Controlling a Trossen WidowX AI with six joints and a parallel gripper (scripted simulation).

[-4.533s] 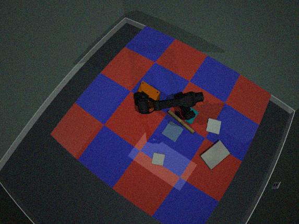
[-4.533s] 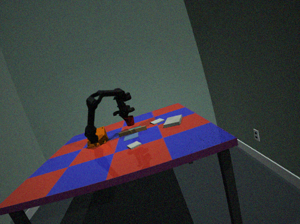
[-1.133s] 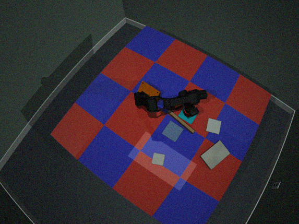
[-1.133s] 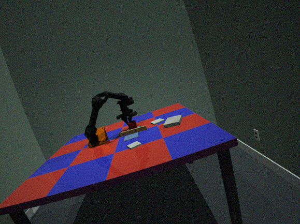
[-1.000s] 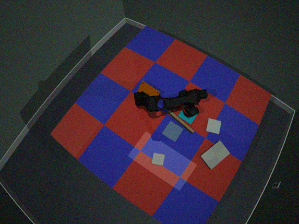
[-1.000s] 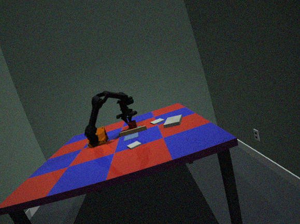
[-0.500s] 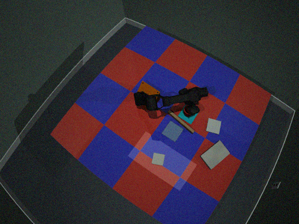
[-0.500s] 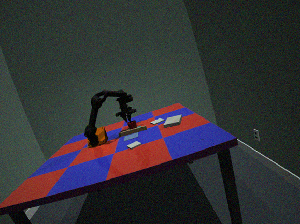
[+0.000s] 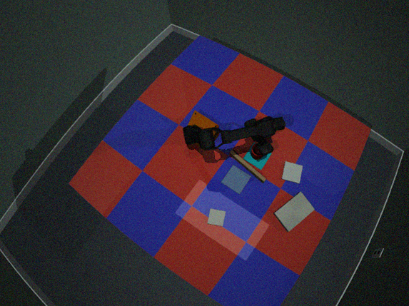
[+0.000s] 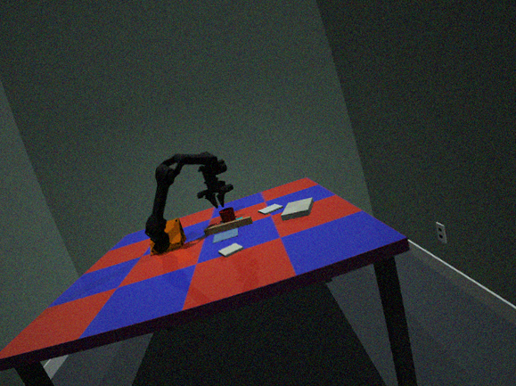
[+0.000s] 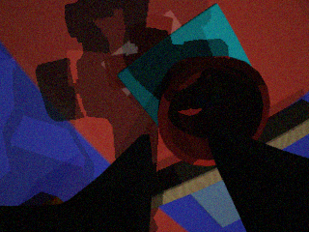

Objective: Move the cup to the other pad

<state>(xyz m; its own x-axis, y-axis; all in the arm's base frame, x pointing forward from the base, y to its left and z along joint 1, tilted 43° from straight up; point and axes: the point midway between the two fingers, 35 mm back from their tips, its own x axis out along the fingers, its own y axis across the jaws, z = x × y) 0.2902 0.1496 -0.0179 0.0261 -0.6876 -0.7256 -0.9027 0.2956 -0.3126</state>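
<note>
The red cup is 30 mm ahead of my gripper tip, 10 mm to the right of it and 50 mm below it. Round my gripper tip: wooden bar: 20 mm ahead, 100 mm to the right, 80 mm below; then teal pad: 30 mm ahead, 10 mm to the right, 100 mm below; then grey-blue pad: 20 mm ahead, 180 mm to the right, 100 mm below.
</note>
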